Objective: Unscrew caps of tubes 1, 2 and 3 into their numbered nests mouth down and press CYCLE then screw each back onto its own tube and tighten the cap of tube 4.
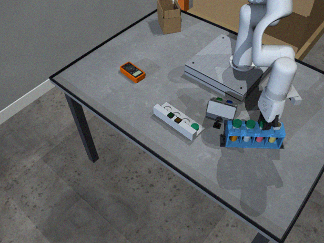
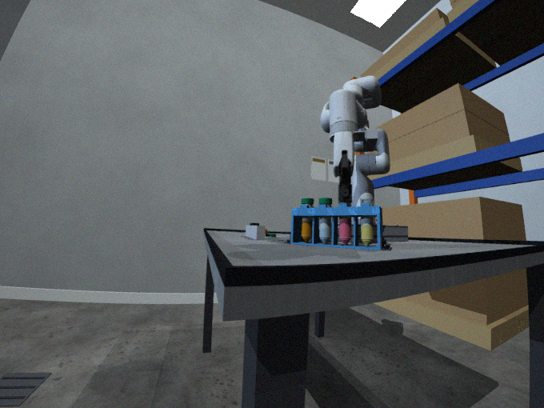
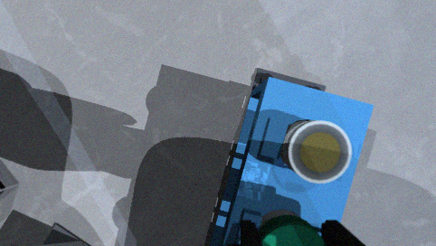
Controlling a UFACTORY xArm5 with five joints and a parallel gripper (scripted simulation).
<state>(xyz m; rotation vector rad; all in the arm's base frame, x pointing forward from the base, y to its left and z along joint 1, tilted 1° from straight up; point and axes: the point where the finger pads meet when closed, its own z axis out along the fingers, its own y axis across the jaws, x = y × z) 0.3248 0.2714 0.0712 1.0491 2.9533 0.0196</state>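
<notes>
Now: hand 40 mm to the left of the threaded neck, 30 mm short of it and 20 mm above it. The rest, counted from my hand: green key (230 mm to the right, 60 mm below, 50 mm behind); then blue key (180 mm to the right, 60 mm below, 60 mm behind); then key housing (210 mm to the right, 80 mm below, 40 mm behind).
</notes>
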